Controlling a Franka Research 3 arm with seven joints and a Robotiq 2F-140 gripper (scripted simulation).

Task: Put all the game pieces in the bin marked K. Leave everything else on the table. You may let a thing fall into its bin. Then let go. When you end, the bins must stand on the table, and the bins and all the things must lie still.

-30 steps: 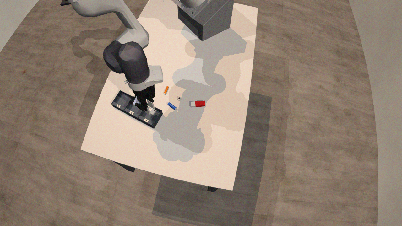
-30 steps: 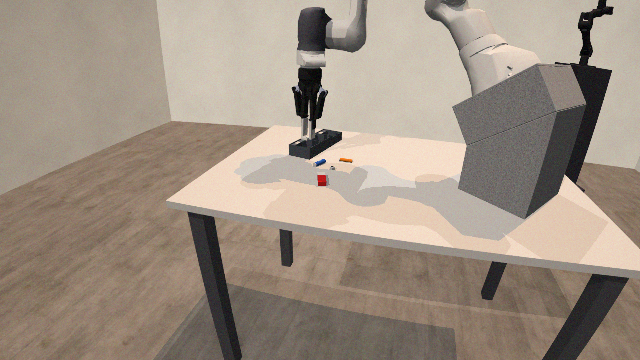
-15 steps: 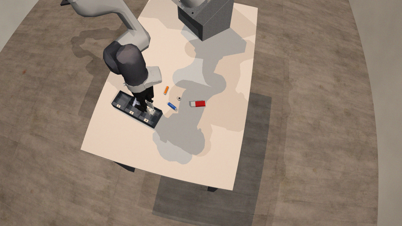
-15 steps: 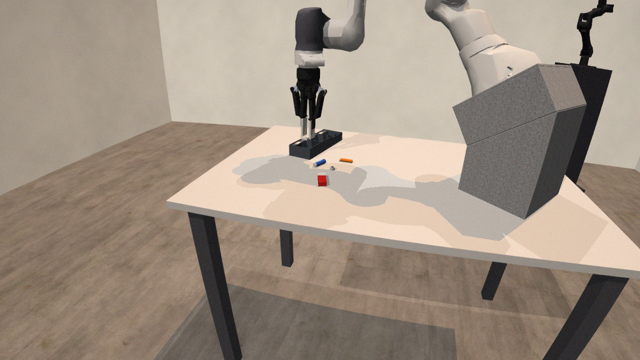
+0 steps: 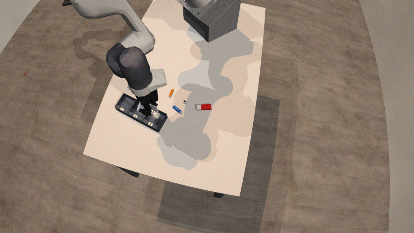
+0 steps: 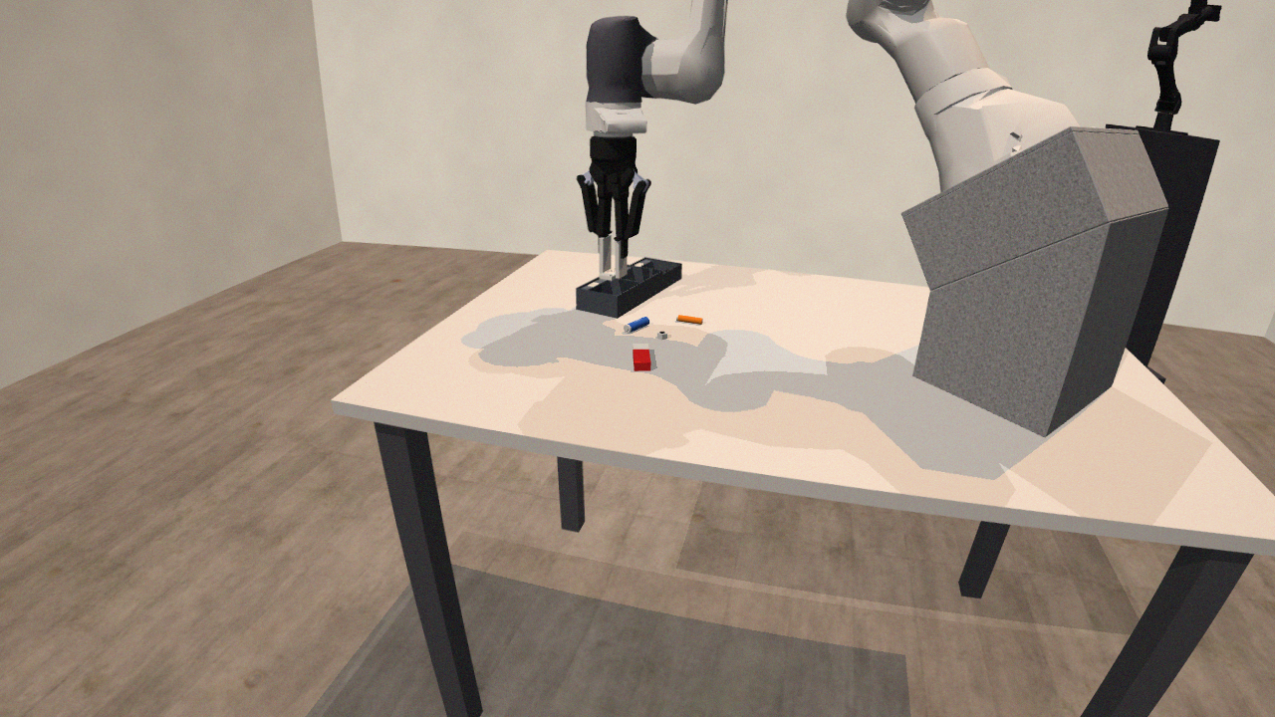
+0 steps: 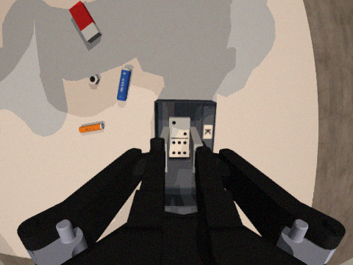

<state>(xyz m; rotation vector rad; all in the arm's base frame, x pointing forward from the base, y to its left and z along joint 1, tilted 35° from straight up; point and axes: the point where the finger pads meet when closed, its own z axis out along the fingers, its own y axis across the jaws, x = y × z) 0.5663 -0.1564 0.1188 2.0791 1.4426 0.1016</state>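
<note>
The tray is 30 mm behind my hand, 80 mm to the right of it and 70 mm below it. Also, from my hand: orange battery: 130 mm behind, 60 mm to the left, 90 mm below; then blue battery: 50 mm behind, 100 mm to the left, 90 mm below; then white domino: 30 mm below.
</note>
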